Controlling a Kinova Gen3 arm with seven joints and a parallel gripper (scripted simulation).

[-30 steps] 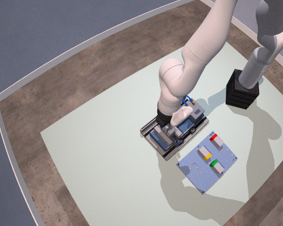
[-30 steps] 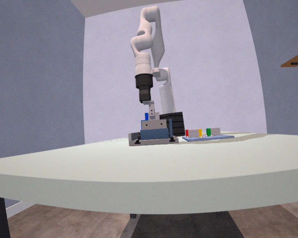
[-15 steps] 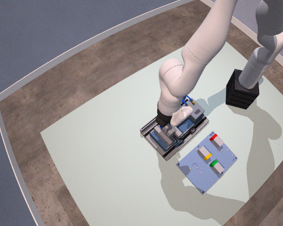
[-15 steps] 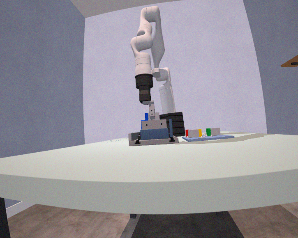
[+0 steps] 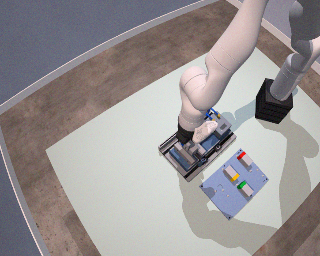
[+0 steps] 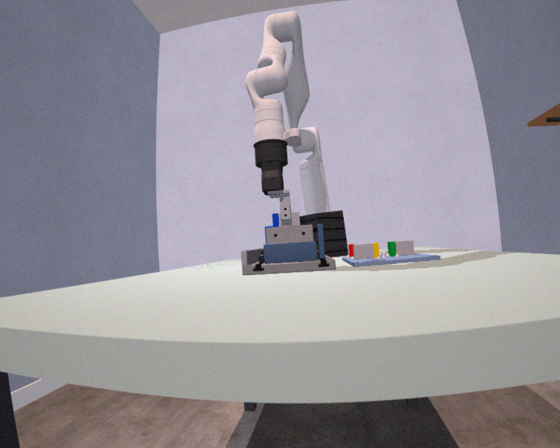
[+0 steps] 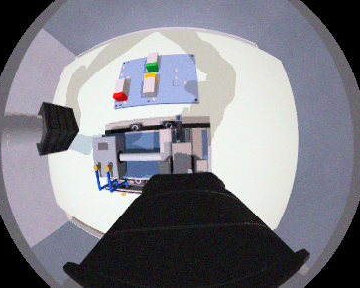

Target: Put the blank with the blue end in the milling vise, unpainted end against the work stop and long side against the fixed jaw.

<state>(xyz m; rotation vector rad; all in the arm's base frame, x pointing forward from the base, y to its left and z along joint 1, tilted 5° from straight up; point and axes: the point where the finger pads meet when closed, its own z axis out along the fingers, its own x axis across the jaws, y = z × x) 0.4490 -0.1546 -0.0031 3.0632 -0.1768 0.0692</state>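
My hand is 20 mm above the blank with blue end. From my hand the other things lie so: vise (90 mm below, 70 mm behind, 10 mm to the left); blank with yellow end (200 mm to the left, 100 mm below, 50 mm behind); fixed jaw (50 mm below, 30 mm ahead).
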